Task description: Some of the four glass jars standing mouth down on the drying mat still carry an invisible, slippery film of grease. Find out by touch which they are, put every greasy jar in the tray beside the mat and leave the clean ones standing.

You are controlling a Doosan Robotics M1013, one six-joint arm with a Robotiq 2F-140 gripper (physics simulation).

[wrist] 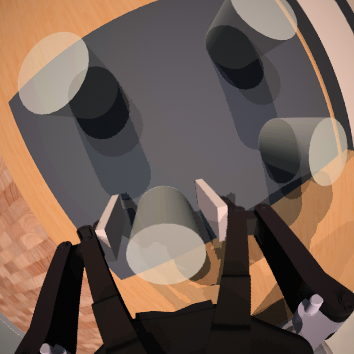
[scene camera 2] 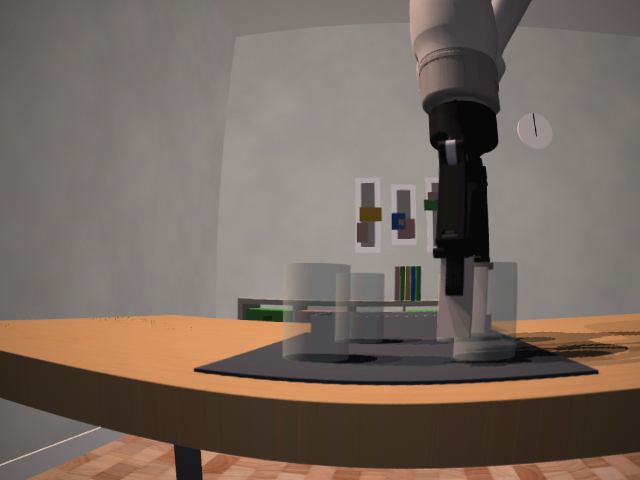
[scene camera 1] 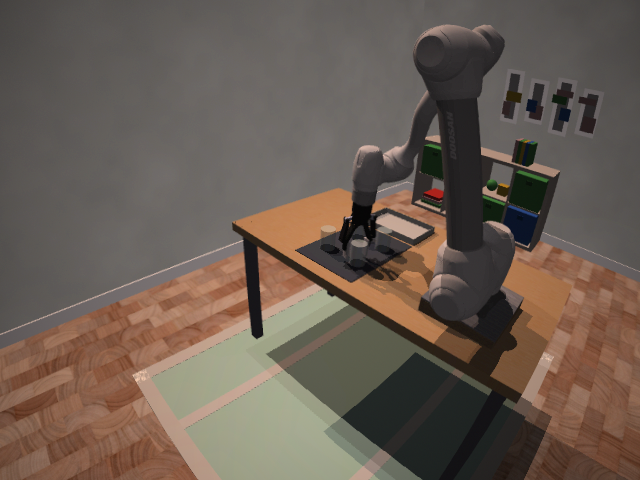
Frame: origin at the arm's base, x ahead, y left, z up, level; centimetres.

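Seen in the pictures: gripper, between the fingertips: (wrist: 158, 200) (scene camera 2: 463, 334) (scene camera 1: 354, 255).
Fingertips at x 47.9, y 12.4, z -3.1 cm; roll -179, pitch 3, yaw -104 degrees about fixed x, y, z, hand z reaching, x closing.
Note:
Pixels of each thing's top centre, then the offset from my fingertips to it. Level surfaces: height alone.
- second jar, centre of its top: (wrist: 48, 70) (scene camera 2: 317, 265) (scene camera 1: 328, 228) dx +14.1, dy +2.3, dz +6.8 cm
- dark mat, height of its surface: dz -2.1 cm
- dark-rimmed tray, centre of its top: (scene camera 2: 403, 313) (scene camera 1: 398, 221) dx +9.7, dy -39.3, dz +0.6 cm
- wooden table, height of its surface: dz -2.4 cm
My gripper (scene camera 1: 357, 241) (scene camera 2: 467, 302) (wrist: 158, 200) is open, with its two pale finger pads on either side of the near glass jar (scene camera 1: 358, 254) (scene camera 2: 502, 310) (wrist: 166, 255). In the wrist view a gap shows between each pad and this jar. A second jar (scene camera 1: 328, 238) (scene camera 2: 310, 310) (wrist: 52, 72) stands at the upper left in the wrist view, a third (scene camera 2: 369, 304) (wrist: 265, 17) at the upper right, and a fourth (scene camera 1: 383, 240) (wrist: 327, 150) at the right. All four stand on the dark mat (scene camera 1: 315, 253) (scene camera 2: 248, 364) (wrist: 170, 100). Grease cannot be seen.
The dark-rimmed tray (scene camera 1: 423, 236) (wrist: 327, 70) with a pale floor lies beside the mat, on the side of the third and fourth jars. The wooden table (scene camera 1: 299, 211) (scene camera 2: 129, 351) has its front edge close to the mat. The arm's base (scene camera 1: 496, 325) stands farther right.

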